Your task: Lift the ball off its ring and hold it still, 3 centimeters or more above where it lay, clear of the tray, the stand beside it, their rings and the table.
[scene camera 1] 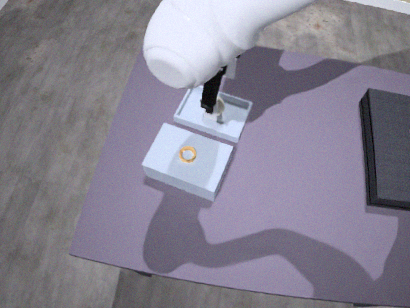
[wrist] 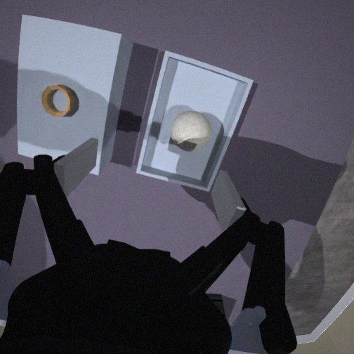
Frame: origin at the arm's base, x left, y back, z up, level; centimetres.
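Where they show: gripper, fingertip midpoint: [scene camera 1: 220, 96].
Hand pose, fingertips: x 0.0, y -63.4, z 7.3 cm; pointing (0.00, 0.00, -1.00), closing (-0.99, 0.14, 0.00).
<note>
Each offset is from my fingertips to the top centre of the thing. "pt": to the spot under its first point. Level surfaces: height alone.
The cream ball {dx -3.8, dy -2.0, dz -6.9 cm} [scene camera 1: 220, 104] [wrist: 191, 129] rests in the pale blue tray {dx -3.8, dy -2.0, dz -11.2 cm} [scene camera 1: 200, 128] [wrist: 210, 66]. In the scene view a black finger partly covers it. The ring under it is hidden. My gripper [scene camera 1: 221, 92] [wrist: 157, 167] is wide open and empty, above the tray area. In the wrist view the ball lies ahead of the line between the fingertips, nearer the right finger, and is not between the pads. The pale blue stand [scene camera 1: 165, 142] [wrist: 65, 50] is beside the tray, with an empty orange ring {pt dx +14.9, dy -6.2, dz -6.2 cm} [scene camera 1: 181, 155] [wrist: 46, 101] on top.
A dark ridged box [scene camera 1: 390, 150] stands on the purple table {dz -14.0 cm} [scene camera 1: 295, 190] [wrist: 300, 100] at the right of the scene view. A narrow gap separates the tray from the stand. The white arm hangs over the tray's back side, and its shadow crosses the table.
</note>
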